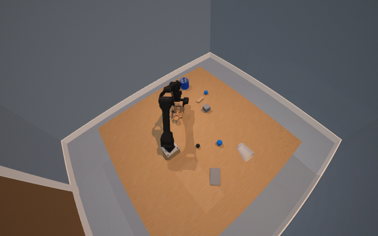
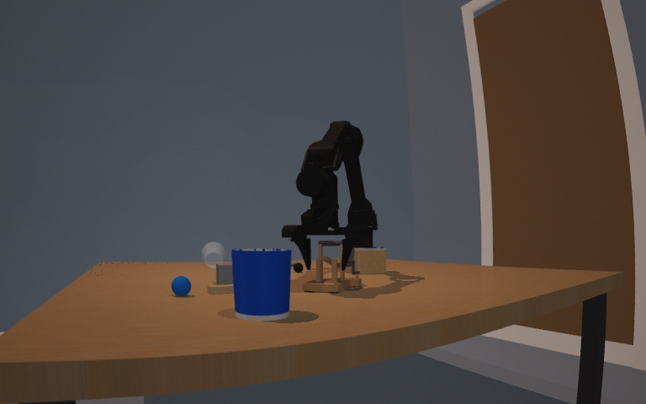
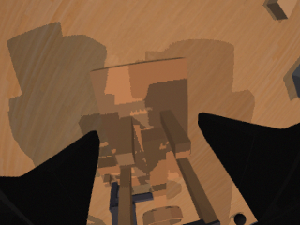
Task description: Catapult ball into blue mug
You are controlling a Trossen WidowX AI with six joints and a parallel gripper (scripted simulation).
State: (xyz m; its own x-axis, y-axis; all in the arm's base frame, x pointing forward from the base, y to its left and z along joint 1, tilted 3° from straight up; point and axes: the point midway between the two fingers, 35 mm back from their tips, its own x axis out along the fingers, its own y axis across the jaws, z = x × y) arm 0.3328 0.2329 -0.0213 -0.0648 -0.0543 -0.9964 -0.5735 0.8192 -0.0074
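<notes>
Right now my gripper tip is 370 mm to the left of the ball, 170 mm past it and 30 mm above it. Also, from my gripper tip: wooden block: 200 mm ahead, 80 mm to the right, 40 mm below; wooden catapult: 70 mm behind, 30 mm to the right, 10 mm above; grey cube: 200 mm to the right, 150 mm ahead, 20 mm below.
</notes>
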